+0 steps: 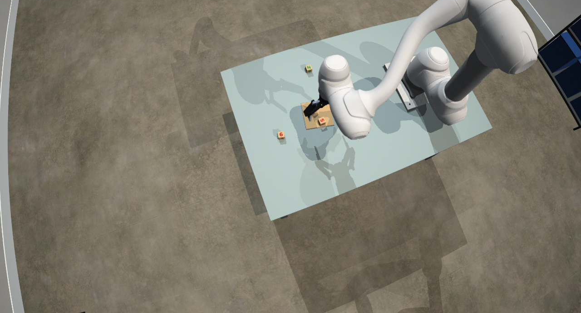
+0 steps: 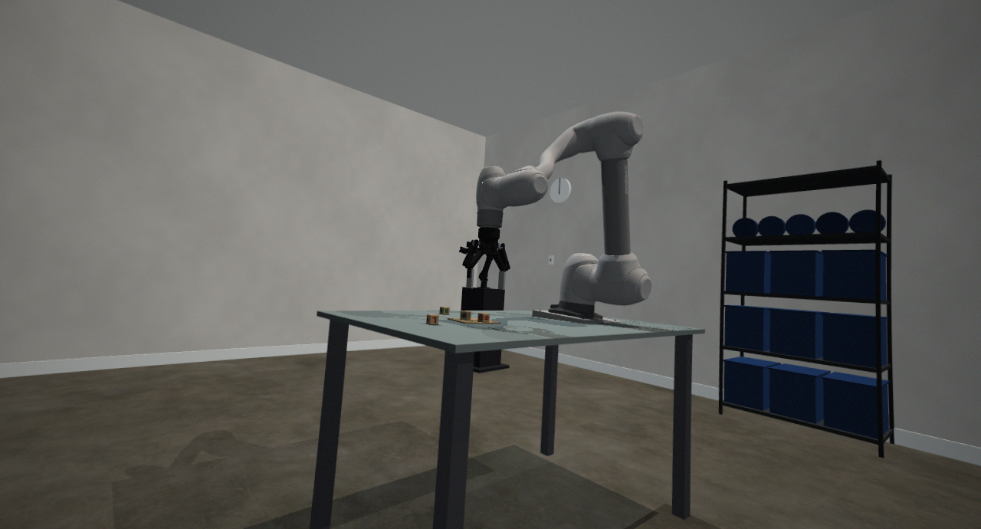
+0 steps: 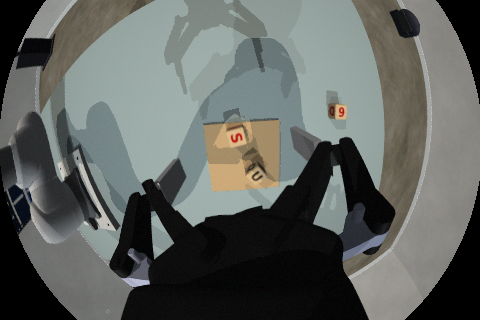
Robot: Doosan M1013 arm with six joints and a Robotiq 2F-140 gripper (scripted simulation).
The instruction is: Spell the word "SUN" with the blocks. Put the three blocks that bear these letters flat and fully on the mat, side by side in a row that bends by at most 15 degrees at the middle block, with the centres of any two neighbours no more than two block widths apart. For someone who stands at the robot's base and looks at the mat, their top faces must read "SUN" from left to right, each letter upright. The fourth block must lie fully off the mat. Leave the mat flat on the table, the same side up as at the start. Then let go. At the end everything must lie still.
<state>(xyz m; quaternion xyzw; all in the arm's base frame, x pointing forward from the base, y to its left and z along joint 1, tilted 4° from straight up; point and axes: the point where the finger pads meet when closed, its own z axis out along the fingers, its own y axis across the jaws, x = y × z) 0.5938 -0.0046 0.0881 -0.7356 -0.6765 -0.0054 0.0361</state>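
My gripper is now 12 cm above the mat and 5 cm to the left of it. The rest, counted from my hand: S block: 11 cm below; N block: 30 cm to the right, 11 cm below, 8 cm behind; 6 block: 21 cm ahead, 11 cm below, 2 cm to the right.
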